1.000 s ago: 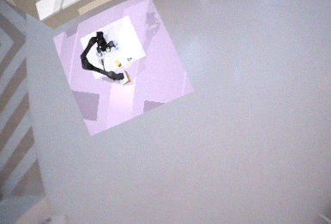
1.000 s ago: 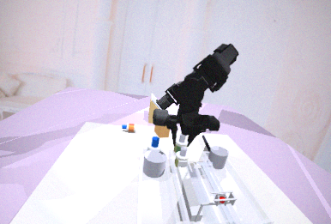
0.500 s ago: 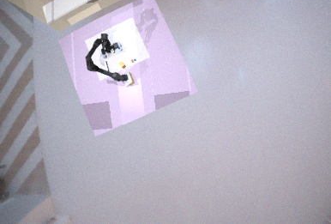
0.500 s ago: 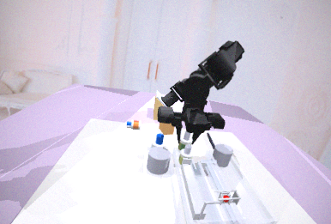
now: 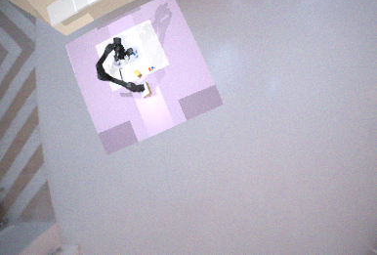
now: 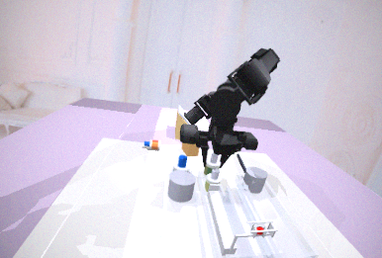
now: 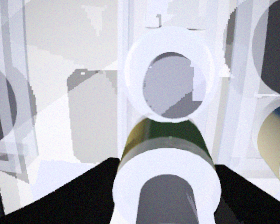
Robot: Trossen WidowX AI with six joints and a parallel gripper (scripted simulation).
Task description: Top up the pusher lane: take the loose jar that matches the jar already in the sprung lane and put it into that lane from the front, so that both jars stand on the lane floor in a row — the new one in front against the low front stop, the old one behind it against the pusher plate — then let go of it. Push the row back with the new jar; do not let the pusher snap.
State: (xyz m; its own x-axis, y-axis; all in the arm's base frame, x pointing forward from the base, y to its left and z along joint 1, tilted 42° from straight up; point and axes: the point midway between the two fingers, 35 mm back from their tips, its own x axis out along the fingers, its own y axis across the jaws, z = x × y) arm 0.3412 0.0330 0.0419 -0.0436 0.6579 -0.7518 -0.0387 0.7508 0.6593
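The clear lane is 14 cm ahead of my gripper tip, 3 cm to the left of it and 4 cm below it. The rest, counted from my gripper tip: dark rod (12 cm behind, 13 cm to the left, 5 cm below); then tan box (18 cm behind, 4 cm to the right, 2 cm below).
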